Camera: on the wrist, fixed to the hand. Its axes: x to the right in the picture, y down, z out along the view.
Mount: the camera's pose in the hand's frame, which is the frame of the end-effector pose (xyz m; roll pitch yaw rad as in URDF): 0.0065 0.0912 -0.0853 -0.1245 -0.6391 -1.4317
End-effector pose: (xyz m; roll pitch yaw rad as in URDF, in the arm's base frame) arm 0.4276 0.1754 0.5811 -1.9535 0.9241 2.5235
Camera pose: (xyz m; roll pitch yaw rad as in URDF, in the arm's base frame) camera 0.5243 0.2455 0.5441 -2.1689 -0.2231 -2.7009
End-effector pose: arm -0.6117 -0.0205 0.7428 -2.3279 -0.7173 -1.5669
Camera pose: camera -0.7363 -0.0309 0.7413 2.3899 -0.2012 0.0311
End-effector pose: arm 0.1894 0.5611 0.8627 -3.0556 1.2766 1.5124
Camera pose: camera 0.2918 0.6310 0.8789 -1.8695 0.2620 -2.6904
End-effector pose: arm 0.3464 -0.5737 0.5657 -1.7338 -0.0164 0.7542
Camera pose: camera 0.4198 -0.6405 0.4897 -3.0989 -0.7605 2.1865
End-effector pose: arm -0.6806 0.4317 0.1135 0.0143 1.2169 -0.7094
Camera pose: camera -0.6785 0.5517 0.0783 -1.3266 -0.0985 -1.6489
